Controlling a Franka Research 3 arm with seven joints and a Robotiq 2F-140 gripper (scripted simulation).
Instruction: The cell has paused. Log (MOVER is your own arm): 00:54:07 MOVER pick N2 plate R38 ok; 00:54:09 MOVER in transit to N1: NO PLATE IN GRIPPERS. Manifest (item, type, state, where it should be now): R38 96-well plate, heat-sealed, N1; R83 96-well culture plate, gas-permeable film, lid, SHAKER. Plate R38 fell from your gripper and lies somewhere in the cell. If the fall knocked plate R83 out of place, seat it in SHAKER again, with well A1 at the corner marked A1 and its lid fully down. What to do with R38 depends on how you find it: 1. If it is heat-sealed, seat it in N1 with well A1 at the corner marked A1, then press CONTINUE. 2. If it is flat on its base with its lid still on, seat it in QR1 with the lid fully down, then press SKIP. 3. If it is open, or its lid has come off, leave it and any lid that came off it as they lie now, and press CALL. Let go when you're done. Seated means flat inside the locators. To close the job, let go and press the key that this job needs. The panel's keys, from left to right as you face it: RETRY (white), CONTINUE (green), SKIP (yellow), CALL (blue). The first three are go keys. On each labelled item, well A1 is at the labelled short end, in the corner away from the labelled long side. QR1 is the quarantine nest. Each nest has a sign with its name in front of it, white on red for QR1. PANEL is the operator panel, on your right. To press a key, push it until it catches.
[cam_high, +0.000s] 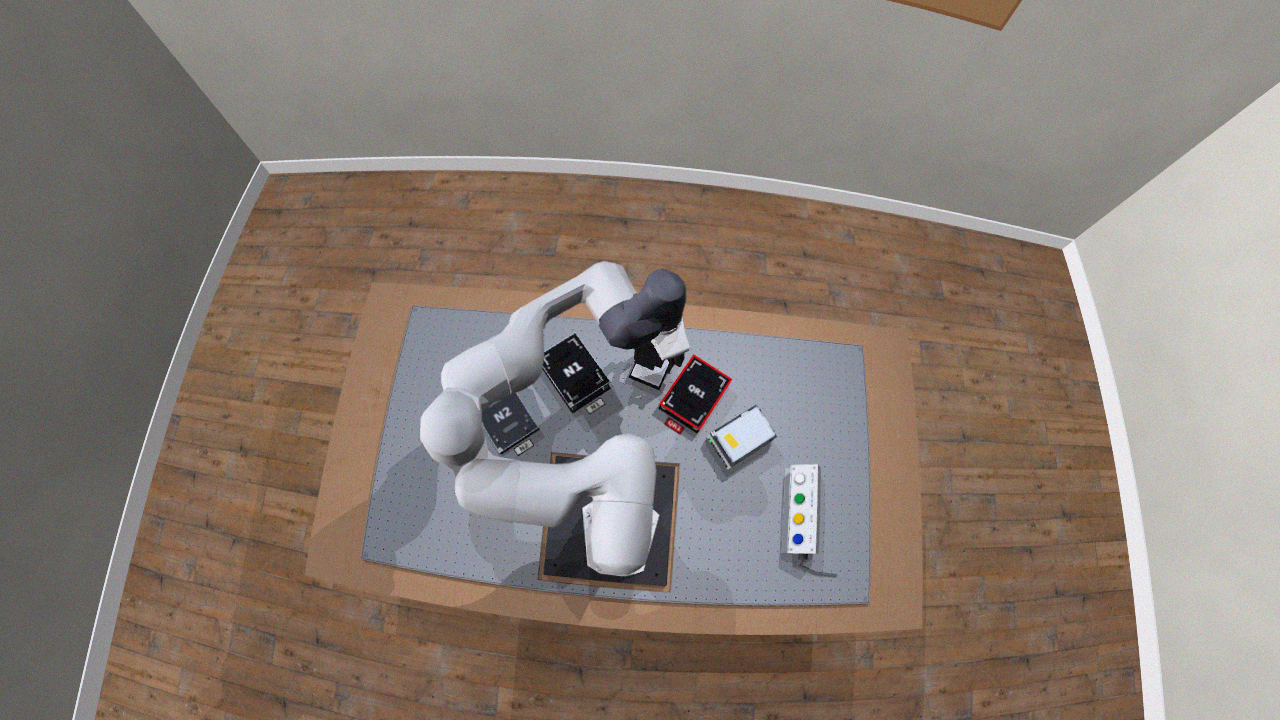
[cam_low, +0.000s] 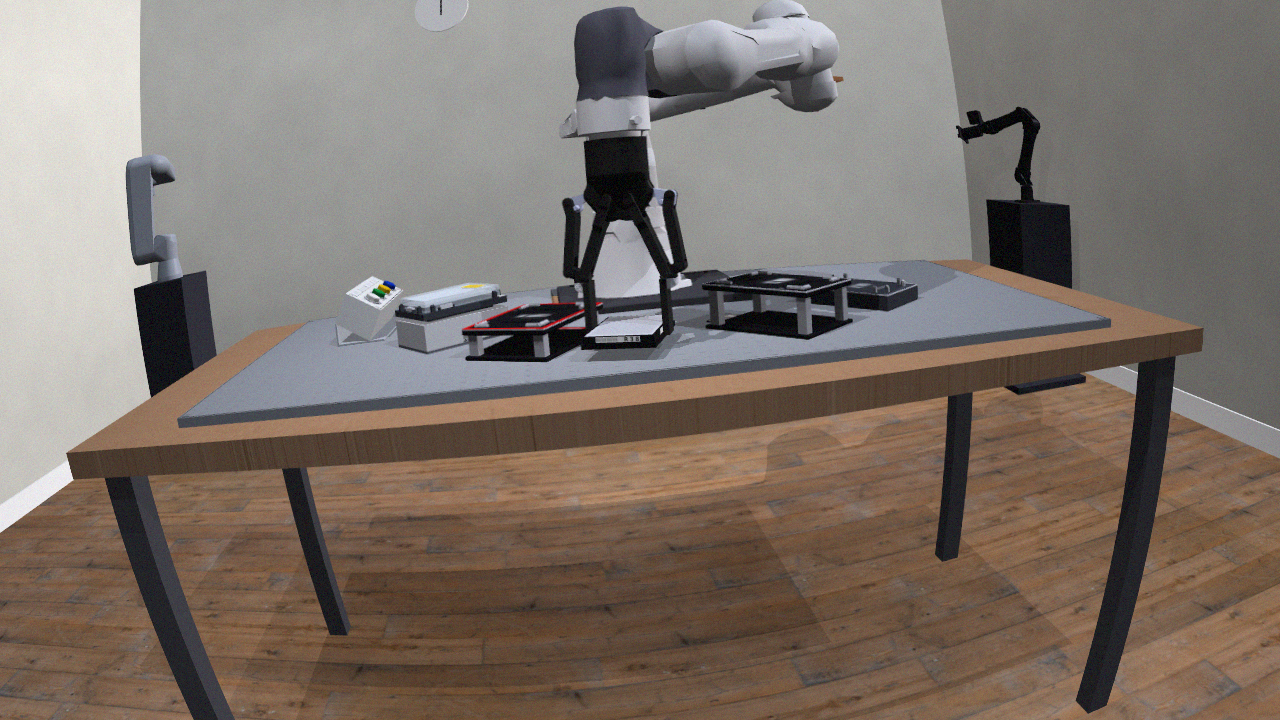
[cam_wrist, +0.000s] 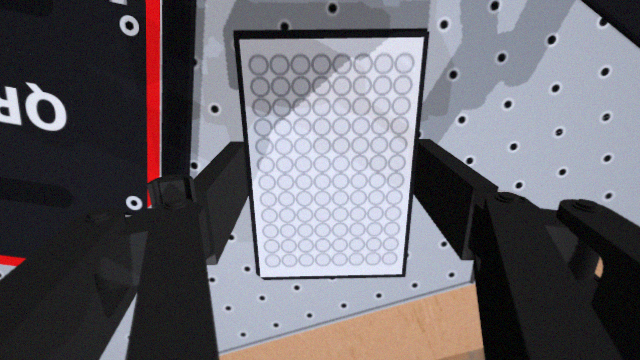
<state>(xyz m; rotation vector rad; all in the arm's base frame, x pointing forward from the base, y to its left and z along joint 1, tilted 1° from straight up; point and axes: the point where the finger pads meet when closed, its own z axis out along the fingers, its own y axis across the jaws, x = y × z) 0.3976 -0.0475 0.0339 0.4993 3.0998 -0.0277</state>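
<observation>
My hand is 2 cm above the plate R38. Also, from my hand: N1 nest 20 cm to the left, 5 cm behind, 1 cm above; QR1 nest 11 cm to the right, 8 cm behind, 1 cm below; retry key 38 cm to the right, 29 cm behind, 2 cm above.
</observation>
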